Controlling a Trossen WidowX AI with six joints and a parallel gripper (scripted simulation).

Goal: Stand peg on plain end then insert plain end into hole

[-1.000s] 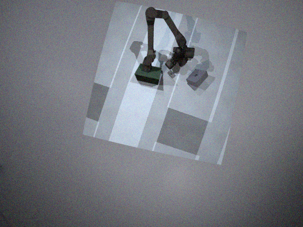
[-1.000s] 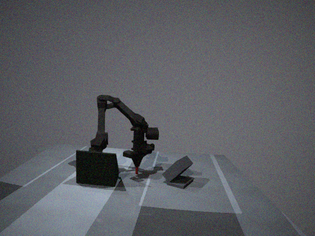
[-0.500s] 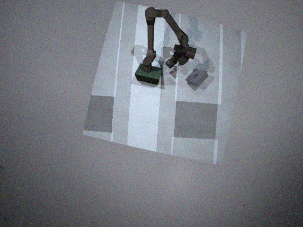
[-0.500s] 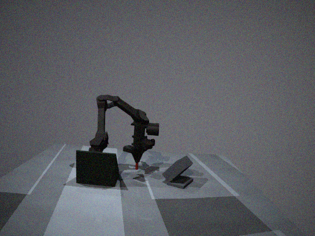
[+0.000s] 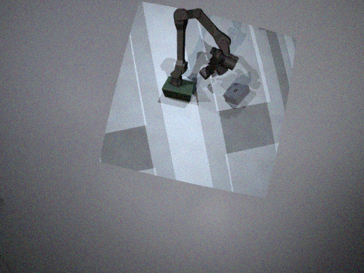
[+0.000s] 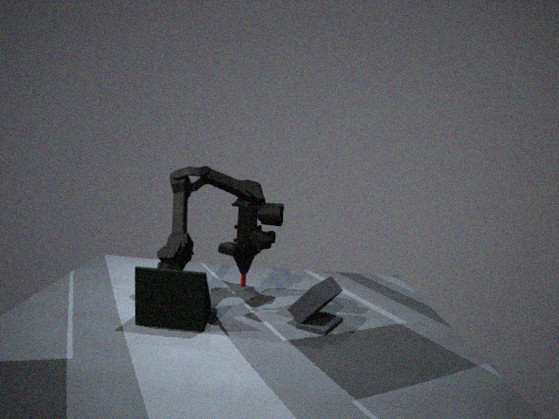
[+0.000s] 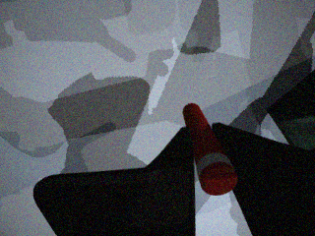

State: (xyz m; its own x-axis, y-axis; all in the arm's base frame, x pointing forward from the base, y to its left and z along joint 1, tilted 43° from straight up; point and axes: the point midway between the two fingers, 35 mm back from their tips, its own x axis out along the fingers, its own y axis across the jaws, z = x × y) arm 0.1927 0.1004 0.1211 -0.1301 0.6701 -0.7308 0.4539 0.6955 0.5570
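Right now my gripper tip is 22 cm short of the grey sloped panel, 5 cm to the left of it and 4 cm above it. Round my gripper tip: red peg: 2 cm above; dark base plate: 24 cm ahead, 6 cm to the right, 11 cm below.
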